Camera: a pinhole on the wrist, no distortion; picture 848 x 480 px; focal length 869.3 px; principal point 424.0 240.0 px. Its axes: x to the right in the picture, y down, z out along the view. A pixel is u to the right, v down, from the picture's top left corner.
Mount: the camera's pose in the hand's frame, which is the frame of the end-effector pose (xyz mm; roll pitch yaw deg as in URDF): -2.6 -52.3 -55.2 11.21 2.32 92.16
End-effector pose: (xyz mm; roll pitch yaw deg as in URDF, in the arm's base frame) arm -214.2 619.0 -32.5 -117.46 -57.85 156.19
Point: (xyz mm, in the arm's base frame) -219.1 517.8 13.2
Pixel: 75.8 253.3
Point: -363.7 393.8 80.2
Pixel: 114.7 55.6
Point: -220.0 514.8 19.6
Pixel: 43.7 217.2
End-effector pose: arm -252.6 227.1 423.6 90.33 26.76 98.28
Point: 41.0 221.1 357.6
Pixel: 319.7 443.3
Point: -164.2 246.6 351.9
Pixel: 333.4 174.2
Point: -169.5 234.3 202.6
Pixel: outside the picture
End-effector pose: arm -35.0 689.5 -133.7 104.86 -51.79 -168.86
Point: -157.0 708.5 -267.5
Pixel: outside the picture
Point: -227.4 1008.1 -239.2
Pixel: 352.1 417.0
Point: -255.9 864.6 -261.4
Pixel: 85.1 380.1
